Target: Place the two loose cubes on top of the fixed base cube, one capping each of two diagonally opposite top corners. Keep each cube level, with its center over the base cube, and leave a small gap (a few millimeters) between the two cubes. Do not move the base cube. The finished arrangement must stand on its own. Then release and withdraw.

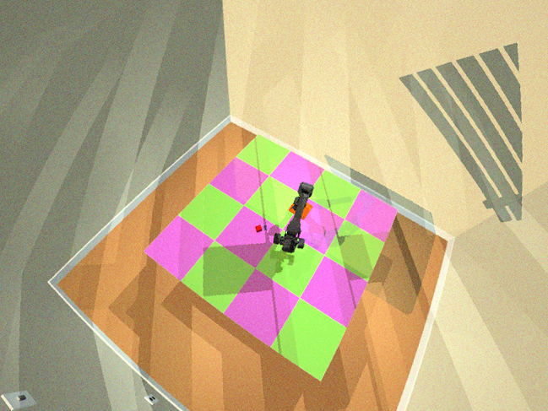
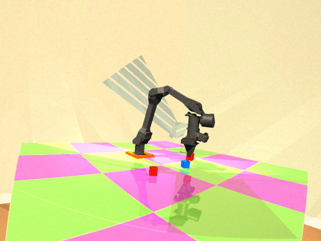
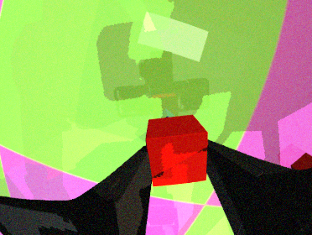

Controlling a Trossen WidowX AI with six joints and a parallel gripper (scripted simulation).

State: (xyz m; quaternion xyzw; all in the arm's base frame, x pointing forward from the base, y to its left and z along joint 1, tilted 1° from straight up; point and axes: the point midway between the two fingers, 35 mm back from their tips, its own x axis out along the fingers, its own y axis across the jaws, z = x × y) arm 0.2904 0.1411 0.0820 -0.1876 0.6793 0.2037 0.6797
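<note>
Right now the blue base cube is 40 mm below my gripper tip, 20 mm behind it and 10 mm to the right of it. The rest, counted from my gripper tip: red cube right at my gripper tip.
</note>
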